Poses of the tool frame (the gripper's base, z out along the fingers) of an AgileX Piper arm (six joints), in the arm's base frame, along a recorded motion.
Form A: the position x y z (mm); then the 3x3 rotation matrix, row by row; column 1 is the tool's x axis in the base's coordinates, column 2 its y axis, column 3 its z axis. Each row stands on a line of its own.
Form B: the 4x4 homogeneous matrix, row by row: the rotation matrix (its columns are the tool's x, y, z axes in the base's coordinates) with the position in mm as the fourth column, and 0 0 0 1 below. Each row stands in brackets. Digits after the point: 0 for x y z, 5 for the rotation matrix.
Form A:
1:
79 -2 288
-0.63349 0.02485 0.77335
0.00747 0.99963 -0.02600
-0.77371 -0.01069 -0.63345
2:
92 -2 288
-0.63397 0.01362 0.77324
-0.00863 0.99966 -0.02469
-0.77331 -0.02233 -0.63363
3:
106 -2 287
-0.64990 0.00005 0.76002
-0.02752 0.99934 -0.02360
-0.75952 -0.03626 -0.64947
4:
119 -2 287
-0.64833 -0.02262 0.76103
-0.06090 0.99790 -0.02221
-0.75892 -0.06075 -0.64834
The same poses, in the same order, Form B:
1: [[-0.63349 0.02485 0.77335 79], [0.00747 0.99963 -0.02600 -2], [-0.77371 -0.01069 -0.63345 288], [0 0 0 1]]
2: [[-0.63397 0.01362 0.77324 92], [-0.00863 0.99966 -0.02469 -2], [-0.77331 -0.02233 -0.63363 288], [0 0 0 1]]
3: [[-0.64990 0.00005 0.76002 106], [-0.02752 0.99934 -0.02360 -2], [-0.75952 -0.03626 -0.64947 287], [0 0 0 1]]
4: [[-0.64833 -0.02262 0.76103 119], [-0.06090 0.99790 -0.02221 -2], [-0.75892 -0.06075 -0.64834 287], [0 0 0 1]]
